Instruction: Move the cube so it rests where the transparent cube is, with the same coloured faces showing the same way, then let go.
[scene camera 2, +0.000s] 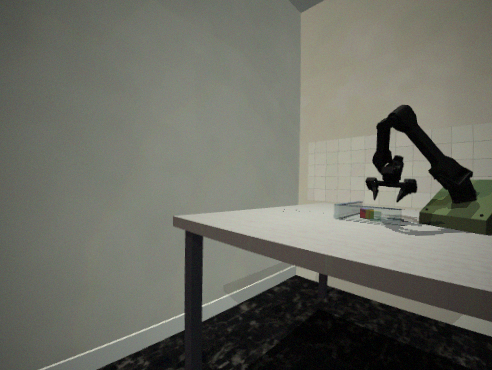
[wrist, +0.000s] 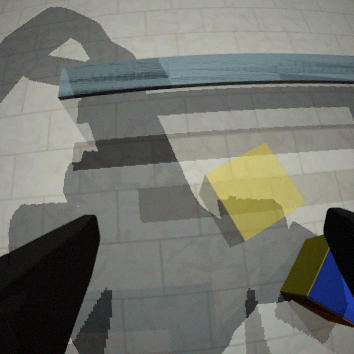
Scene:
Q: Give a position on a transparent cube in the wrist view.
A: At 250, 192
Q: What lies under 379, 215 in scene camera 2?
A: A blue-edged barrier.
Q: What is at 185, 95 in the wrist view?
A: A blue-edged barrier.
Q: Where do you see my gripper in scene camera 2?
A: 385, 200

